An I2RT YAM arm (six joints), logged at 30 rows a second.
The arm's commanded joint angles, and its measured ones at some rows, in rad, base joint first. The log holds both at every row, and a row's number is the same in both.
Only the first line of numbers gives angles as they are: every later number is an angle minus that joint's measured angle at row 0.
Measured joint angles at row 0:
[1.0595, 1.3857, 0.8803, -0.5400, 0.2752, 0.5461]
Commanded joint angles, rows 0 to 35:
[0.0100, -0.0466, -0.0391, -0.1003, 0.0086, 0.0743]
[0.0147, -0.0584, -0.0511, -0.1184, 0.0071, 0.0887]
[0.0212, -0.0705, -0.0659, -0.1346, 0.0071, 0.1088]
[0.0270, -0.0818, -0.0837, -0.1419, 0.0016, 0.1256]
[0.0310, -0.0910, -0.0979, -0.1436, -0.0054, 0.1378]
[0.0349, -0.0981, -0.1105, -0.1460, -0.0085, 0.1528]
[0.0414, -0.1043, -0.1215, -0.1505, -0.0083, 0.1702]
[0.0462, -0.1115, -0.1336, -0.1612, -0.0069, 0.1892]
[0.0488, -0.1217, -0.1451, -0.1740, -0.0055, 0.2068]
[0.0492, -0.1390, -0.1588, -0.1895, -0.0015, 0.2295]
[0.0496, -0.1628, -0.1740, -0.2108, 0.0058, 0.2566]
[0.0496, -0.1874, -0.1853, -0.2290, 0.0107, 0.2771]
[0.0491, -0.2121, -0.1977, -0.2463, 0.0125, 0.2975]
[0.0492, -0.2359, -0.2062, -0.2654, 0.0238, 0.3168]
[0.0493, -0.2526, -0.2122, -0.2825, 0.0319, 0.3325]
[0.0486, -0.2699, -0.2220, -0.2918, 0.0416, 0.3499]
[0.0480, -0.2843, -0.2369, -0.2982, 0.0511, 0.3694]
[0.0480, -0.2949, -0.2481, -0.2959, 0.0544, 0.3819]
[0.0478, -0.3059, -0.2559, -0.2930, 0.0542, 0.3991]
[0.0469, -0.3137, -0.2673, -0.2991, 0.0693, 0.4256]
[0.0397, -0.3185, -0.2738, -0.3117, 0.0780, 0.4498]
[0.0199, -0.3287, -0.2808, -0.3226, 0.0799, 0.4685]
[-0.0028, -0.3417, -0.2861, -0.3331, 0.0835, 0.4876]
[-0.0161, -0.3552, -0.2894, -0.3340, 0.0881, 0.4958]
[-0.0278, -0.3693, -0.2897, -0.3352, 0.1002, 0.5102]
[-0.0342, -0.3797, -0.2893, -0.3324, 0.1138, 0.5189]
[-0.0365, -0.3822, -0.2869, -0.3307, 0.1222, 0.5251]
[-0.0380, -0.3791, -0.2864, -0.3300, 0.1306, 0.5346]
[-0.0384, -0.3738, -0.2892, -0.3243, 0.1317, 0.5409]
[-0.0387, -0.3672, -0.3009, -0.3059, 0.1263, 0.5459]
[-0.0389, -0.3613, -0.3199, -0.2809, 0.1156, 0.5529]
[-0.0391, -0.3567, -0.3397, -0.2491, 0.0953, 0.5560]
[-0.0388, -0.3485, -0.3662, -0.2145, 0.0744, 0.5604]
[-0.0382, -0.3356, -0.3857, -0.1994, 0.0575, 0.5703]
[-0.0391, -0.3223, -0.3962, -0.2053, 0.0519, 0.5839]
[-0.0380, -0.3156, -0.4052, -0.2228, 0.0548, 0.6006]
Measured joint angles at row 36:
[-0.0381, -0.3441, -0.3640, -0.2170, 0.1343, 0.5302]
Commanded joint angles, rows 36 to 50:
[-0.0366, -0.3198, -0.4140, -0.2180, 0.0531, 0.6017]
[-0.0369, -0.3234, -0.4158, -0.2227, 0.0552, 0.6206]
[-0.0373, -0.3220, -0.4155, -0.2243, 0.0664, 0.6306]
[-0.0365, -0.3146, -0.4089, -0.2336, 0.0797, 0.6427]
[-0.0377, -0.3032, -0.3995, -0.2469, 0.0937, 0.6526]
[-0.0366, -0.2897, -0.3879, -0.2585, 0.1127, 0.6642]
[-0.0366, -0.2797, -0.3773, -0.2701, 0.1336, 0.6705]
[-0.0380, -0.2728, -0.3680, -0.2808, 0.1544, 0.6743]
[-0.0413, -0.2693, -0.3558, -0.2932, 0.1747, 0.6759]
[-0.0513, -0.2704, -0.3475, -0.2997, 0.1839, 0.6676]
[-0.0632, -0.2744, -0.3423, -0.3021, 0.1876, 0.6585]
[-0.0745, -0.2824, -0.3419, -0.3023, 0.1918, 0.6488]
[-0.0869, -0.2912, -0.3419, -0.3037, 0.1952, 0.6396]
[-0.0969, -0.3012, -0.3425, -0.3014, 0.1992, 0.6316]
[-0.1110, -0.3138, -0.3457, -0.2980, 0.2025, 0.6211]
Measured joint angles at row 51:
[-0.0900, -0.2956, -0.3418, -0.2239, 0.1824, 0.6248]
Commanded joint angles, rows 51 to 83:
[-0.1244, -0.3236, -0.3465, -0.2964, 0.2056, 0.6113]
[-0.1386, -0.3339, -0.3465, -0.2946, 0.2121, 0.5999]
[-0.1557, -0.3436, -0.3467, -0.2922, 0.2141, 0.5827]
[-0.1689, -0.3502, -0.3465, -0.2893, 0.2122, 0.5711]
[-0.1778, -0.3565, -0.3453, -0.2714, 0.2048, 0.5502]
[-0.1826, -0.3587, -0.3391, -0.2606, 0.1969, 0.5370]
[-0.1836, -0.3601, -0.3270, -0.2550, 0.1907, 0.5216]
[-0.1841, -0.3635, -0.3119, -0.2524, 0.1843, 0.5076]
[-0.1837, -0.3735, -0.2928, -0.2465, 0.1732, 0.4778]
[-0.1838, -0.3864, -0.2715, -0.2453, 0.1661, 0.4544]
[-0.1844, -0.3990, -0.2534, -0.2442, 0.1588, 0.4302]
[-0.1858, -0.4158, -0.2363, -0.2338, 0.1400, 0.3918]
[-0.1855, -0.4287, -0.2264, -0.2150, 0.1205, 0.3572]
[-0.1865, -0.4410, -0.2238, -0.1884, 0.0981, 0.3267]
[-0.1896, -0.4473, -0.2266, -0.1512, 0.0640, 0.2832]
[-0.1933, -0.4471, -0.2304, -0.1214, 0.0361, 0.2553]
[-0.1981, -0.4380, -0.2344, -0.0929, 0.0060, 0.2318]
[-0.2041, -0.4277, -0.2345, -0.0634, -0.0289, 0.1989]
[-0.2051, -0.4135, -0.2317, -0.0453, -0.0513, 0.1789]
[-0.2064, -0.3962, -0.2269, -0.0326, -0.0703, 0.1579]
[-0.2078, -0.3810, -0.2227, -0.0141, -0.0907, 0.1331]
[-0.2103, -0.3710, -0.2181, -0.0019, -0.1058, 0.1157]
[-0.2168, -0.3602, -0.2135, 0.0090, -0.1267, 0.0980]
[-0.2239, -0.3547, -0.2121, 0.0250, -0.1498, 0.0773]
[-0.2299, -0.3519, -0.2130, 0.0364, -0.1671, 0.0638]
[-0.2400, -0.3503, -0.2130, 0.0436, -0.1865, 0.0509]
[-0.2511, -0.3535, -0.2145, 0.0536, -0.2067, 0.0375]
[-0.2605, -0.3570, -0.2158, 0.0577, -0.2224, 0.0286]
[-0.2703, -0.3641, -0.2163, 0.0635, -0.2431, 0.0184]
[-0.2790, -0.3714, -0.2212, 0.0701, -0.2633, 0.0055]
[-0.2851, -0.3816, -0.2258, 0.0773, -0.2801, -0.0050]
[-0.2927, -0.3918, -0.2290, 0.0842, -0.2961, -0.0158]
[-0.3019, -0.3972, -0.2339, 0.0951, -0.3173, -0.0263]
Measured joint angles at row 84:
[-0.2891, -0.3830, -0.2266, 0.0370, -0.2308, 0.0320]
